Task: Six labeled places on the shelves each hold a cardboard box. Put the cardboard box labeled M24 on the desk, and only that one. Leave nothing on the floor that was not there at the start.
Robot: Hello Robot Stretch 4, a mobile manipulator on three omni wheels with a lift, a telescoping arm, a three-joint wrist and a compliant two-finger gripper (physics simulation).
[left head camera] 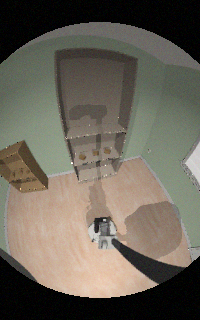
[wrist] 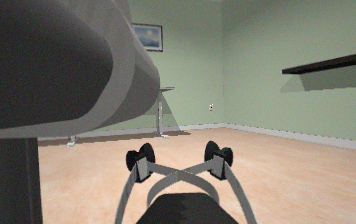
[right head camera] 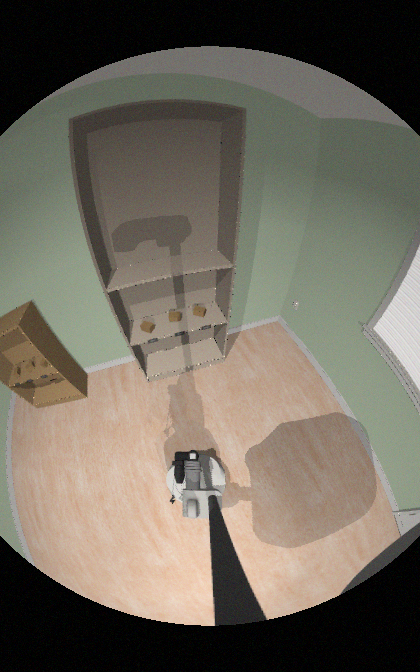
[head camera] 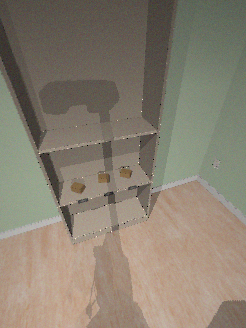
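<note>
Three small cardboard boxes stand in a row on a shelf of the tall grey-brown shelf unit [head camera: 154, 165] [right head camera: 239, 185]: a left box [head camera: 78, 187] [left head camera: 82, 156] [right head camera: 147, 326], a middle box [head camera: 103, 178] [left head camera: 95, 152] [right head camera: 175, 315] and a right box [head camera: 126, 173] [left head camera: 107, 150] [right head camera: 199, 311]. Dark labels sit on the shelf edge below them; their text is too small to read. My gripper [wrist: 179, 154] is open and empty, well away from the shelves. Part of the desk [wrist: 167, 89] shows at the far wall in the wrist view.
A lower brown shelf unit [left head camera: 35, 172] [right head camera: 60, 357] with small items and labels stands left of the tall one. A window [right head camera: 400, 300] is on the right wall. A dark wall shelf [wrist: 320, 65] and a picture [wrist: 148, 37] show in the wrist view.
</note>
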